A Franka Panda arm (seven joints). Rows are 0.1 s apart.
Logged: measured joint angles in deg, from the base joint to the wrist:
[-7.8, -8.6, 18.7, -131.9, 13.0, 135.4, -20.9]
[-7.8, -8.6, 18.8, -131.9, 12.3, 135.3, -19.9]
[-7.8, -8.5, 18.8, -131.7, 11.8, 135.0, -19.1]
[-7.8, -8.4, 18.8, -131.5, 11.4, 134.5, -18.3]
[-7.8, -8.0, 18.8, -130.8, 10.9, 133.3, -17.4]
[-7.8, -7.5, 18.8, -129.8, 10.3, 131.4, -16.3]
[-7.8, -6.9, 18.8, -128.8, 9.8, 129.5, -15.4]
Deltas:
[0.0, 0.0, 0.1, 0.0, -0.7, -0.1, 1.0]
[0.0, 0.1, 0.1, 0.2, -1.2, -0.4, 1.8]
[0.0, 0.2, 0.1, 0.4, -1.6, -0.9, 2.6]
[0.0, 0.6, 0.1, 1.1, -2.1, -2.1, 3.5]
[0.0, 1.1, 0.1, 2.1, -2.7, -4.0, 4.6]
[0.0, 1.7, 0.1, 3.1, -3.2, -5.9, 5.5]

